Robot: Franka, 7 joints.
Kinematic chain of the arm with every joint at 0, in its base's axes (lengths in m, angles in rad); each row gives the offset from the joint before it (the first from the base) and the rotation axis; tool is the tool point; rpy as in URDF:
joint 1: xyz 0 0 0.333 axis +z
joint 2: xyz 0 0 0 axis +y
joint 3: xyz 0 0 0.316 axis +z
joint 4: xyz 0.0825 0 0 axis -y
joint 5: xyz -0.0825 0 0.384 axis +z
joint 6: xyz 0 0 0 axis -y
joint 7: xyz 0.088 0 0 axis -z
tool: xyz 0 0 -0.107 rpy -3.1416 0 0
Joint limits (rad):
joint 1: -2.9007..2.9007
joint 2: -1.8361..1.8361
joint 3: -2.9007..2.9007
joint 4: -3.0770..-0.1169
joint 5: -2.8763..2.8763
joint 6: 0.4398..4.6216
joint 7: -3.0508..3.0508
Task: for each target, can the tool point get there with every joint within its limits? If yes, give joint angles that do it. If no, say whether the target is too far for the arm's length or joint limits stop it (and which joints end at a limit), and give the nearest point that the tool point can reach.
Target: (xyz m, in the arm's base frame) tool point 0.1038 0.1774 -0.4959
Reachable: no: joint limits stop it (at a limit: joint 2) | nearest point 0.1120 0.1914 -0.3572 | short by 0.140 m
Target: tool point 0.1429 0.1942 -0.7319
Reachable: no: too far | nearest point 0.1532 0.2082 -0.3602 | short by 0.372 m
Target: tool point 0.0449 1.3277 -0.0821
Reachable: no: too far | nearest point 0.0277 0.8184 0.0771 | short by 0.534 m
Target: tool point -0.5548 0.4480 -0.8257
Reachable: no: too far | nearest point -0.3842 0.3102 -0.3173 | short by 0.554 m
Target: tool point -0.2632 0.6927 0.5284
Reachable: yes | joints 1.5360 0.7094 0.8464 -1.2428 -2.0540 1.4640 -1.6221
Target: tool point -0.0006 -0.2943 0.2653
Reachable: yes | joints -0.3055 -0.5227 -1.7622 -2.7546 -2.1985 3.4653 -1.6045
